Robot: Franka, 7 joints.
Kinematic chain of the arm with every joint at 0, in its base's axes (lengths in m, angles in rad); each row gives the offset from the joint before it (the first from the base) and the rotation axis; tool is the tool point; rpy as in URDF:
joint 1: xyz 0 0 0.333 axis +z
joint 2: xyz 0 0 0 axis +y
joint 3: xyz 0 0 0.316 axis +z
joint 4: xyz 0.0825 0 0 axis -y
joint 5: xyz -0.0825 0 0.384 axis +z
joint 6: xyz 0 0 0 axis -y
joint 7: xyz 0.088 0 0 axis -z
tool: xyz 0 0 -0.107 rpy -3.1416 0 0
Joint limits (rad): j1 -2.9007..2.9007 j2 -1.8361..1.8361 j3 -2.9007..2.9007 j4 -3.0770..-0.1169 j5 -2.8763..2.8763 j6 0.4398..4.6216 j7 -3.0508..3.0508
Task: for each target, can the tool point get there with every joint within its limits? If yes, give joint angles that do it. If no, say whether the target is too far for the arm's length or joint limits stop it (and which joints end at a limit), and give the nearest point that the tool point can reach.
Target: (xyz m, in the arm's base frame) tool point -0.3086 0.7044 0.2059
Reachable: yes | joints 1.4757 1.0874 0.7240 -1.3428 0.0522 2.6156 0.8778
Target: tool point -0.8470 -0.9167 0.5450
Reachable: no: too far | nearest point -0.5740 -0.6212 0.4767 | short by 0.408 m
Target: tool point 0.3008 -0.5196 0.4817
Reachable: yes | joints -0.3960 0.4850 -0.9151 -1.9918 -0.4402 4.1354 0.7518
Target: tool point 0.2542 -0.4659 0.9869
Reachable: yes | joints -1.8413 0.6638 1.7828 -0.7680 1.6961 2.2870 1.9994
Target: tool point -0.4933 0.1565 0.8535
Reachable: yes | joints -2.3399 -0.1660 -1.0665 -1.2988 0.7297 1.8733 0.8151
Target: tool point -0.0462 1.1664 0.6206
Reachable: no: too far | nearest point -0.0330 0.8323 0.5382 | short by 0.344 m
